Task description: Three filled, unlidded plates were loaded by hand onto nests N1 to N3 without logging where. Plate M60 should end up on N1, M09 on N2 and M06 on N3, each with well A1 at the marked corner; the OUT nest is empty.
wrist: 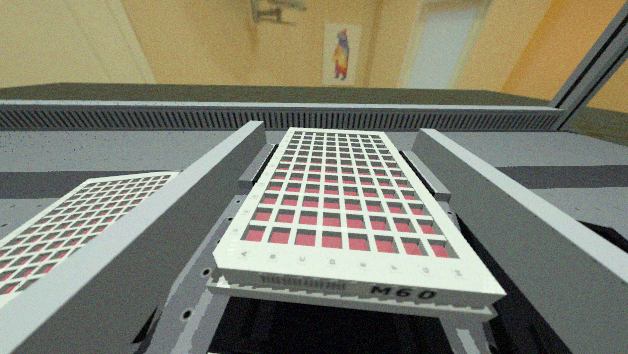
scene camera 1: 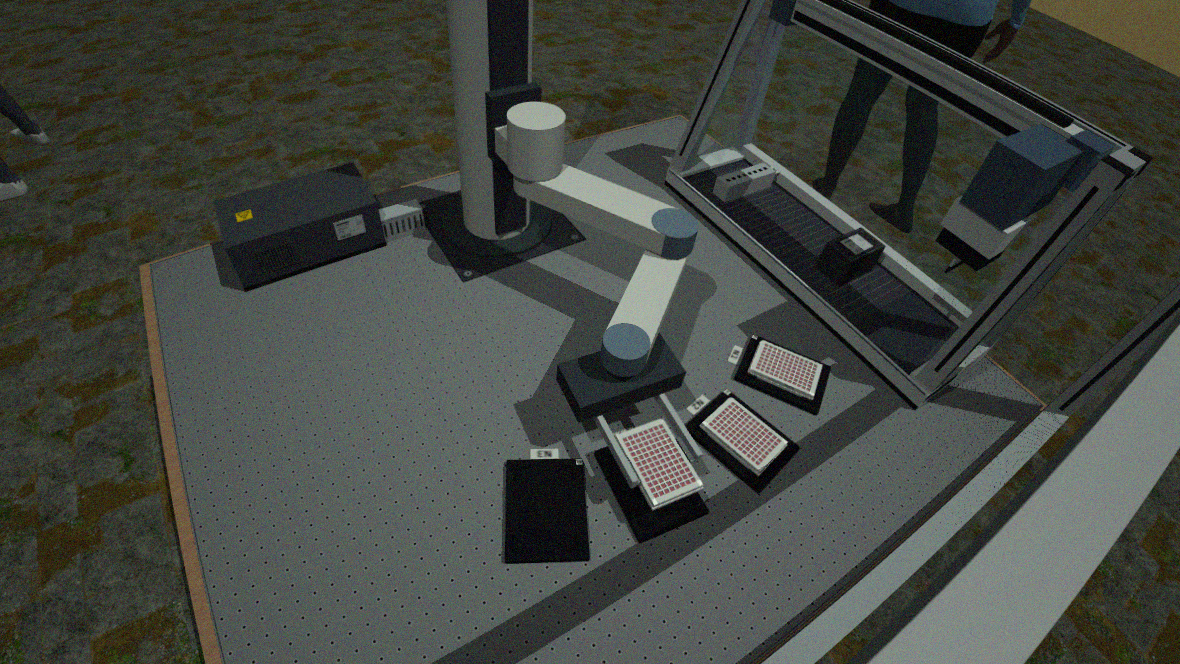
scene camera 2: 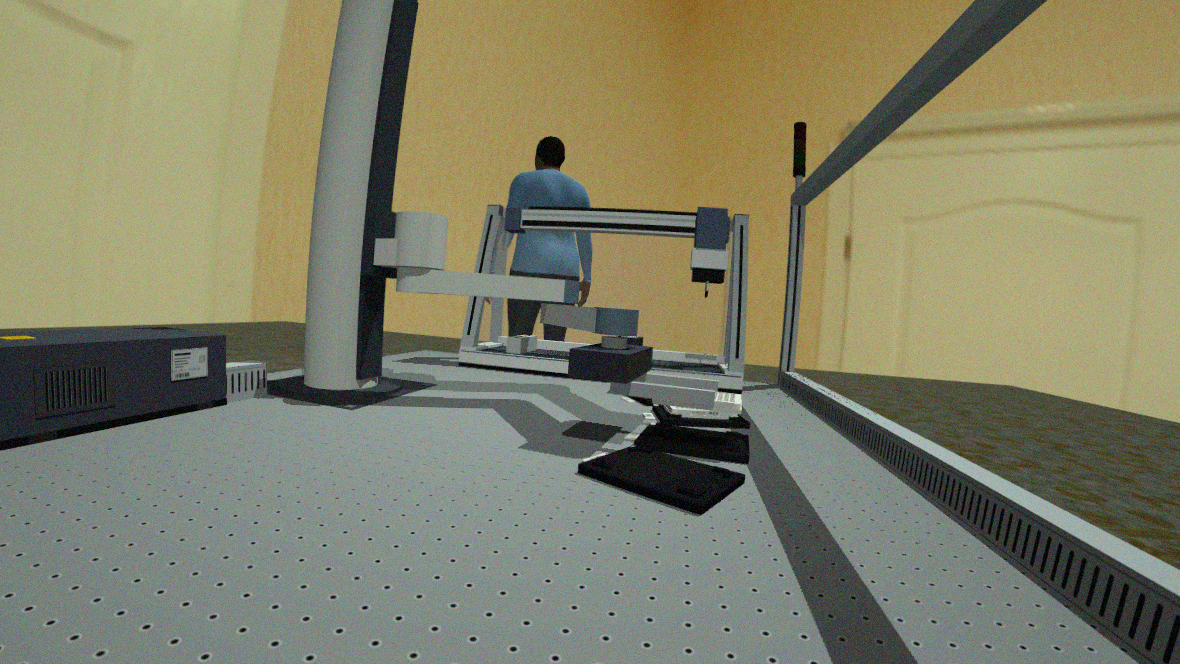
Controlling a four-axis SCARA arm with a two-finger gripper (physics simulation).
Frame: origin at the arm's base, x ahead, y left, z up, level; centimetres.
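Seen in the pictures: gripper, fingertip midpoint: (wrist: 338, 139) (scene camera 1: 667, 471) (scene camera 2: 716, 392); arm's base, origin of the base link: (scene camera 1: 497, 225) (scene camera 2: 341, 392).
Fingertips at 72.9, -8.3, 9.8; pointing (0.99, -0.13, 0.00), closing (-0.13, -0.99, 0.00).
Pixels of each thing's top centre, then the offset from my fingertips to it, as dx, dy, dz. "spot": a spot on its surface instead.
- Plate M60, middle of its top: (wrist: 339, 165) (scene camera 1: 658, 459) (scene camera 2: 699, 394) -2.4, +0.3, -0.6
- black nest, middle of its top: (wrist: 332, 232) (scene camera 2: 695, 434) (scene camera 1: 651, 479) -2.4, +0.2, -6.7
- left nest, middle of its top: (scene camera 2: 663, 465) (wrist: 599, 282) (scene camera 1: 546, 505) -6.9, -16.2, -6.7
- middle plate, middle of its top: (wrist: 90, 217) (scene camera 1: 744, 432) (scene camera 2: 700, 405) -0.9, +18.7, -5.9
- far right plate, middle of its top: (scene camera 1: 787, 366) -7.5, +35.7, -5.9
- dark box, surface spot: (scene camera 2: 107, 379) spot: -76.3, -35.1, -2.0
Plate M60 (scene camera 1: 665, 474) (wrist: 325, 200), white with red wells, is level between the fingers of my gripper (scene camera 1: 660, 459) (wrist: 338, 139), which is shut on it. It hangs a little above a black nest (scene camera 1: 672, 526) (scene camera 2: 697, 443) whose label is hidden. Its A1 corner is at the near left in the wrist view. The left nest (scene camera 1: 546, 513) (scene camera 2: 660, 480), labelled apparently N3, is empty. Two more filled plates sit on the nests to the right: the middle plate (scene camera 1: 745, 433) (wrist: 75, 230) and the far right plate (scene camera 1: 786, 367). Their names cannot be read.
A gantry frame (scene camera 1: 783, 298) (scene camera 2: 736, 289) stands behind the right-hand nests. A dark box (scene camera 1: 301, 227) (scene camera 2: 107, 379) stands at the left by the arm's column (scene camera 1: 474, 123) (scene camera 2: 342, 206). A slotted rail (scene camera 2: 973, 503) (wrist: 340, 120) runs along one table edge. A person (scene camera 2: 548, 210) stands beyond the gantry.
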